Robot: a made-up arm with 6 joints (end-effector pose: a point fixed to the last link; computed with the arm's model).
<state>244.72 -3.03 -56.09 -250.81 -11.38 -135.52</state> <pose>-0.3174 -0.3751 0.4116 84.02 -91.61 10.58</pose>
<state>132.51 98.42 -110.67 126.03 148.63 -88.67</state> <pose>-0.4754 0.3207 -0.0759 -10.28 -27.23 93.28</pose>
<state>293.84 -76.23 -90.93 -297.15 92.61 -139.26</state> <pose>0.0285 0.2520 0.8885 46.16 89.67 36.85</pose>
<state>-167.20 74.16 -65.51 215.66 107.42 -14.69</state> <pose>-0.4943 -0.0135 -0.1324 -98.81 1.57 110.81</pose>
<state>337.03 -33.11 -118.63 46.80 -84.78 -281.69</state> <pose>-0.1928 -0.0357 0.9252 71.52 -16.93 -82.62</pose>
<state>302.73 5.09 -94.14 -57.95 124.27 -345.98</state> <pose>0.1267 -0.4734 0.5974 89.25 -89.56 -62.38</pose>
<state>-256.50 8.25 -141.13 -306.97 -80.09 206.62</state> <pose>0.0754 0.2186 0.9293 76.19 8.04 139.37</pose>
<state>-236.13 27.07 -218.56 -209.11 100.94 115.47</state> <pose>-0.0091 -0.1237 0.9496 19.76 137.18 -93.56</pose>
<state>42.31 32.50 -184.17 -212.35 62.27 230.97</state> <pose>0.2353 0.2665 1.0670 36.14 -29.86 -105.60</pose>
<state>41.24 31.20 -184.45 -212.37 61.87 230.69</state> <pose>0.2262 0.2490 1.0754 37.47 -29.94 -107.14</pose>
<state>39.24 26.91 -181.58 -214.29 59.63 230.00</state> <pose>0.2159 0.2235 1.0936 36.50 -31.31 -111.87</pose>
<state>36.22 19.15 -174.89 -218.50 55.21 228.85</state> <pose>0.2021 0.1881 1.1195 32.50 -33.93 -120.44</pose>
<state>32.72 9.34 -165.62 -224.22 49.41 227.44</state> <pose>0.1831 0.1464 1.1424 26.05 -36.91 -131.44</pose>
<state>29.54 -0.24 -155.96 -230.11 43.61 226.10</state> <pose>0.1619 0.1067 1.1537 18.59 -39.39 -142.28</pose>
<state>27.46 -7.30 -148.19 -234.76 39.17 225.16</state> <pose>0.1473 0.0796 1.1539 11.91 -41.04 -150.18</pose>
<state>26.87 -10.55 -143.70 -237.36 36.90 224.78</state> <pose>0.1469 0.0710 1.1494 7.35 -42.08 -153.58</pose>
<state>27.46 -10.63 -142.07 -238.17 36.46 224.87</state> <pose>0.1593 0.0779 1.1445 4.87 -42.78 -153.23</pose>
